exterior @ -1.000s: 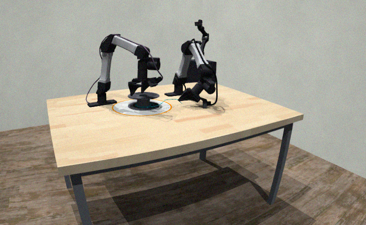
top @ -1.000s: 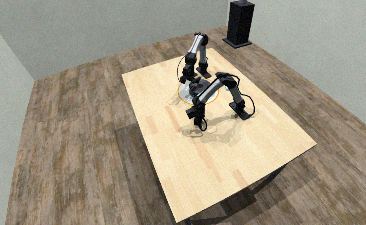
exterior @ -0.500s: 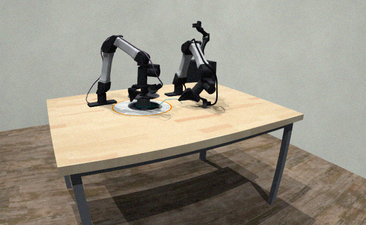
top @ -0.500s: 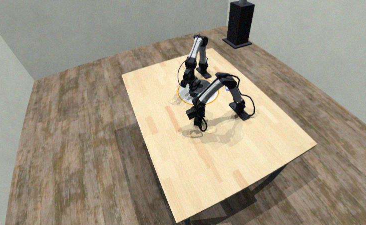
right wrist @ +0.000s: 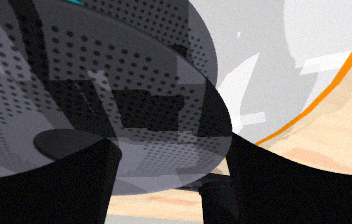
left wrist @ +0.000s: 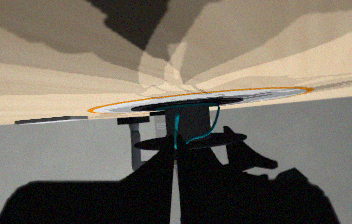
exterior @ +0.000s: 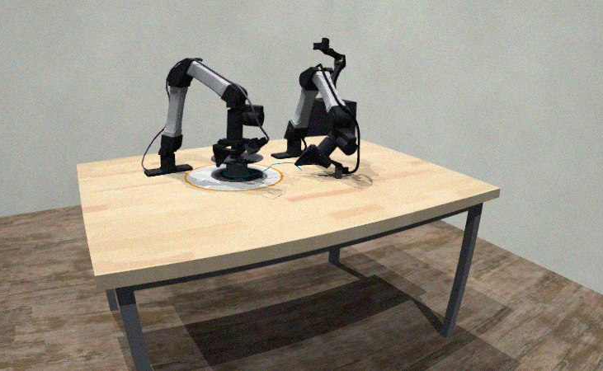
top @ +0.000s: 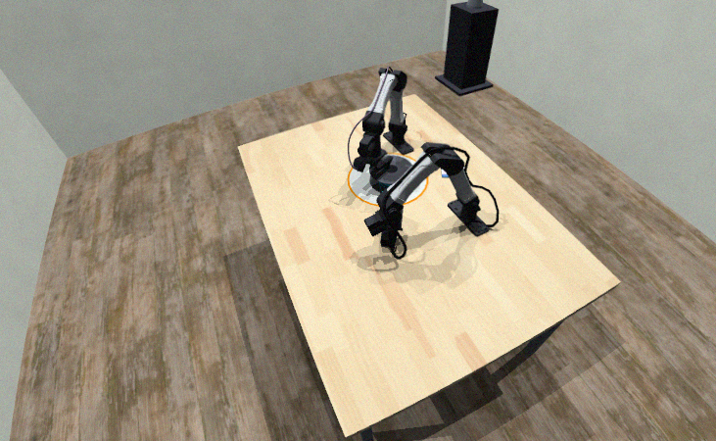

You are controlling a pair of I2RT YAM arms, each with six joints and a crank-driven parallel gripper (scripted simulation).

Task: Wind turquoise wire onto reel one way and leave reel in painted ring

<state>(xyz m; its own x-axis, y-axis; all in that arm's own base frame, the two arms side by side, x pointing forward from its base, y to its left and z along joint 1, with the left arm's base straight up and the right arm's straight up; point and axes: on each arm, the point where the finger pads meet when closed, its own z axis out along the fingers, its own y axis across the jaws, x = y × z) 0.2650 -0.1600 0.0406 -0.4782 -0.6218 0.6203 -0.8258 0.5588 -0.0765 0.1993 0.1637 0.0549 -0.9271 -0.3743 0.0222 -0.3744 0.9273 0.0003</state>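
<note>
The dark reel lies 100 mm behind my left hand, 200 mm to the right of it and 10 mm below it. Also, from my left hand: orange painted ring 90 mm behind, 220 mm to the right, 40 mm below; then card 380 mm behind, 100 mm to the right, 40 mm below.
Right now my right hand is 6 cm to the right of the dark reel, 2 cm past it and 2 cm above it. From my right hand the other things lie so: orange painted ring (5 cm below, 4 cm to the left, 2 cm behind); card (30 cm behind, 15 cm to the left, 5 cm below).
</note>
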